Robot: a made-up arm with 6 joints. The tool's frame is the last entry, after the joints.
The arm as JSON. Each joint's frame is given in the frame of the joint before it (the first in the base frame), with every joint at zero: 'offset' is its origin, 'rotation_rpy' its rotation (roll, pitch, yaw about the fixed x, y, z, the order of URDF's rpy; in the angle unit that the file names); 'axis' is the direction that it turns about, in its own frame. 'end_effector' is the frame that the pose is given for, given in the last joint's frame.
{
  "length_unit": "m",
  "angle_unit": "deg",
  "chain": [
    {
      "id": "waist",
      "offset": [
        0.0,
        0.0,
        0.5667
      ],
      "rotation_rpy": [
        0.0,
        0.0,
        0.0
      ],
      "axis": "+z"
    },
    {
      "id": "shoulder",
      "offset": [
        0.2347,
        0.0,
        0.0
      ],
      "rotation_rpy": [
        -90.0,
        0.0,
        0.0
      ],
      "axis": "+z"
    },
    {
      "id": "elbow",
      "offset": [
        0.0,
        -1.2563,
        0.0
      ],
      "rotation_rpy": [
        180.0,
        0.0,
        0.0
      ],
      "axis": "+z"
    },
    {
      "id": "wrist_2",
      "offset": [
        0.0,
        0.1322,
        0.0
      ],
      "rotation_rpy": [
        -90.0,
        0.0,
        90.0
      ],
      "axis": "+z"
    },
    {
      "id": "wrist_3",
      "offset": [
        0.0,
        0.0,
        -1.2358
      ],
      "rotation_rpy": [
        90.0,
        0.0,
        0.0
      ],
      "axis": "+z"
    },
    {
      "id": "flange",
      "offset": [
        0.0,
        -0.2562,
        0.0
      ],
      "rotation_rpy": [
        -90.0,
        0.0,
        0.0
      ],
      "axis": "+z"
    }
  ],
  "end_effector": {
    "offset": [
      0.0,
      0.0,
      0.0
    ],
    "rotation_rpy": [
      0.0,
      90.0,
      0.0
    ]
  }
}
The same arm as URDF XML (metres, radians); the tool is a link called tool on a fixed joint. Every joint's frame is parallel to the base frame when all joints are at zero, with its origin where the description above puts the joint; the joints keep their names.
<robot name="arm">
<link name="base_link"/>
<link name="link1"/>
<link name="link2"/>
<link name="link3"/>
<link name="link4"/>
<link name="link5"/>
<link name="link6"/>
<link name="tool"/>
<joint name="waist" type="continuous"><parent link="base_link"/><child link="link1"/><origin xyz="0 0 0.5667"/><axis xyz="0 0 1"/></joint>
<joint name="shoulder" type="continuous"><parent link="link1"/><child link="link2"/><origin xyz="0.2347 0 0"/><axis xyz="0 1 0"/></joint>
<joint name="elbow" type="continuous"><parent link="link2"/><child link="link3"/><origin xyz="0 0 1.2563"/><axis xyz="0 -1 0"/></joint>
<joint name="wrist_2" type="continuous"><parent link="link3"/><child link="link4"/><origin xyz="0 0 0.1322"/><axis xyz="-1 0 0"/></joint>
<joint name="wrist_3" type="continuous"><parent link="link4"/><child link="link5"/><origin xyz="1.2358 0 0"/><axis xyz="0 -1 0"/></joint>
<joint name="flange" type="continuous"><parent link="link5"/><child link="link6"/><origin xyz="0.2562 0 0"/><axis xyz="-1 0 0"/></joint>
<joint name="tool_joint" type="fixed"><parent link="link6"/><child link="tool"/><origin xyz="0 0 0"/></joint>
</robot>

